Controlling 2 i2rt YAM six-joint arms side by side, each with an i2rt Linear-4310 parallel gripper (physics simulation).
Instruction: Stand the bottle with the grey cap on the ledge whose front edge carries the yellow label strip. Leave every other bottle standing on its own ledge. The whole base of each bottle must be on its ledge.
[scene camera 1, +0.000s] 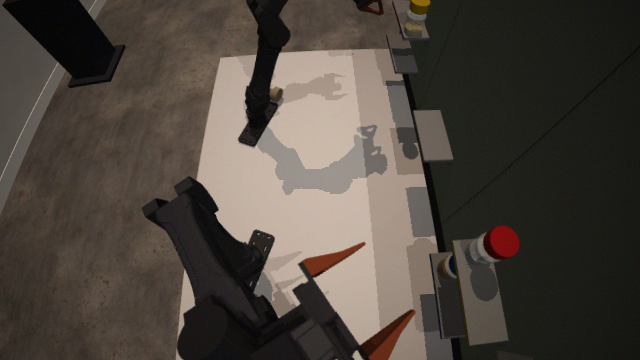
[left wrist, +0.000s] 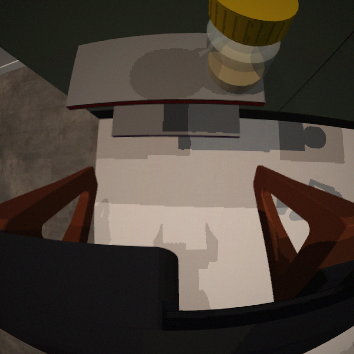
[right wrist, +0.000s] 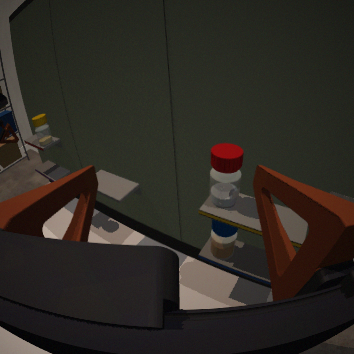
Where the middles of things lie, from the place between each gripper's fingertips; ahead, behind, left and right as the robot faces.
My left gripper is now 110 mm short of the red-strip ledge (left wrist: 168, 65), 70 mm above it and 20 mm to the right of it. The rest, counted from my left hand: red-capped bottle (scene camera 1: 502, 242) 710 mm to the right, 110 mm ahead, 10 mm below; yellow-strip ledge (scene camera 1: 485, 321) 780 mm to the right, 100 mm ahead, 70 mm below; bare ledge (scene camera 1: 434, 144) 380 mm to the right, 140 mm below, 110 mm ahead.
I see my right gripper 23 cm short of the red-capped bottle, 5 cm to the right of it and 16 cm above it. Also, from my right hand: yellow-strip ledge: 22 cm ahead, 2 cm to the right, 22 cm below; bare ledge: 23 cm ahead, 38 cm to the left, 29 cm below; blue-strip ledge (scene camera 1: 450, 313): 22 cm ahead, 2 cm to the right, 36 cm below.
